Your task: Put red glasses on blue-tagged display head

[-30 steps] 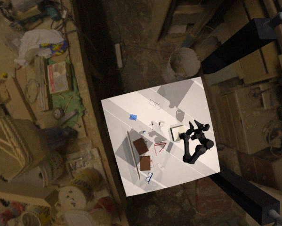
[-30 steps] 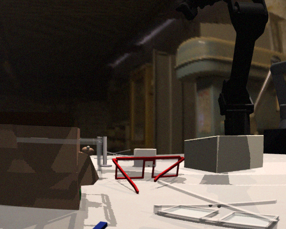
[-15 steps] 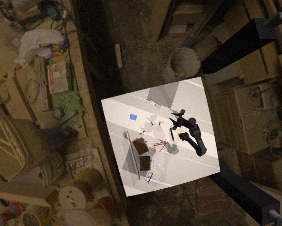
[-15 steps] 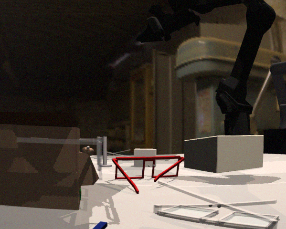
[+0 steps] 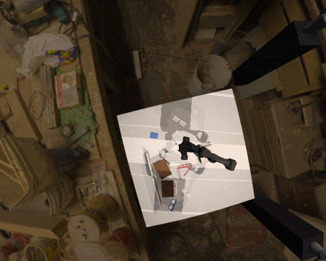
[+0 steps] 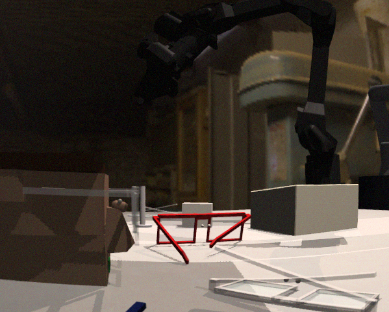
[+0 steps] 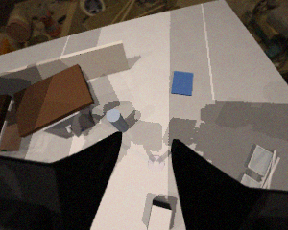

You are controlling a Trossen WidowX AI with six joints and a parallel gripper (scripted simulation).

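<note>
Now: gripper tip 24 cm above the grey post, 2 cm past it and 1 cm to the left of it. Also, from my gripper tip: long rod (33 cm to the left, 27 cm ahead, 21 cm below); blue tag (26 cm below, 20 cm ahead, 13 cm to the right).
</note>
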